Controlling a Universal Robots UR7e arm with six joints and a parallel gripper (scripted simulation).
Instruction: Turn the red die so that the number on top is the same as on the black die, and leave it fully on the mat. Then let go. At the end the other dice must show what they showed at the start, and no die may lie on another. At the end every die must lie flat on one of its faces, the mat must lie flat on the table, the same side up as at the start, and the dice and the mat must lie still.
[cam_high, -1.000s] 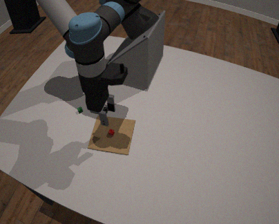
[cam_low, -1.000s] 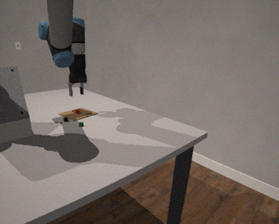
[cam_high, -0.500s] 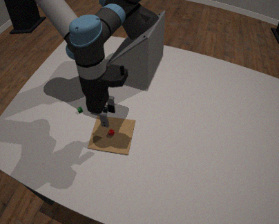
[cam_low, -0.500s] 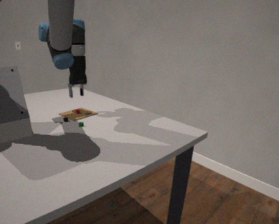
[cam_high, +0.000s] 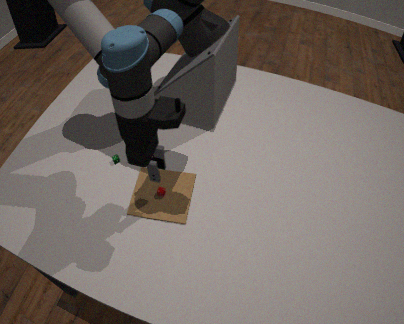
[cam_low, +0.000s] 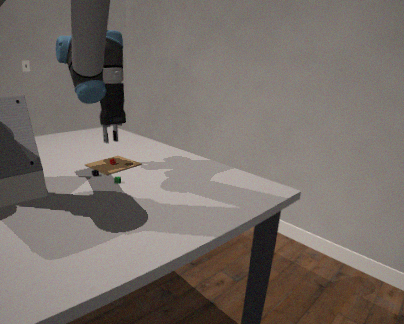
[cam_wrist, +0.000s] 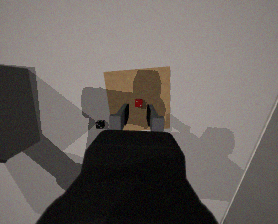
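Now: hand 90 mm above the red die. The rest, counted from my hand: green die 70 mm behind, 150 mm to the right, 90 mm below; then black die 90 mm behind, 50 mm to the right, 90 mm below; then tan mat 100 mm below.
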